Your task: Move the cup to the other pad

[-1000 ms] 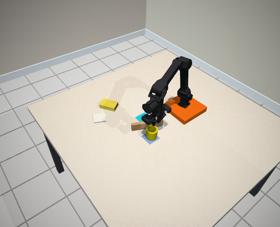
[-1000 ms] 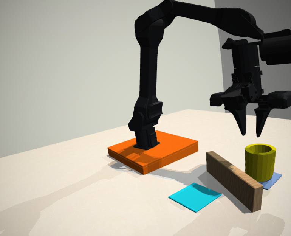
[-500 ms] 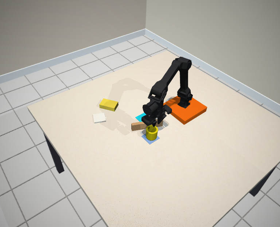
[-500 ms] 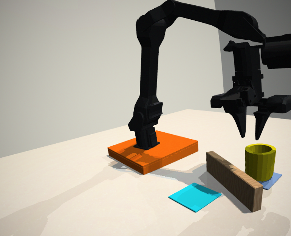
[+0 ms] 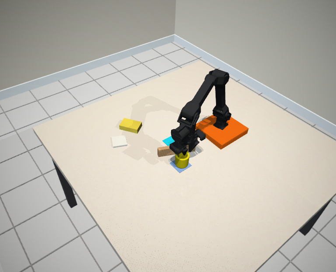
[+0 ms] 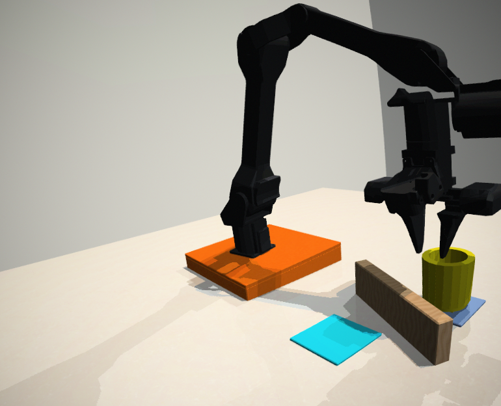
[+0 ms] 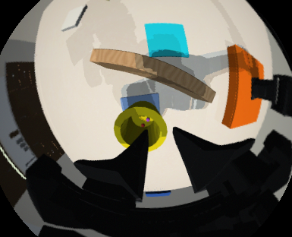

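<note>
Now: gripper tip 3 cm above the yellow cup, 2 cm short of it and 1 cm to the left of it. Also, from my gripper tip: cyan pad (15 cm to the right, 8 cm below, 7 cm behind); pale blue pad (8 cm below, 3 cm ahead, 1 cm to the right); wooden bar (8 cm to the right, 5 cm below, 2 cm behind).
</note>
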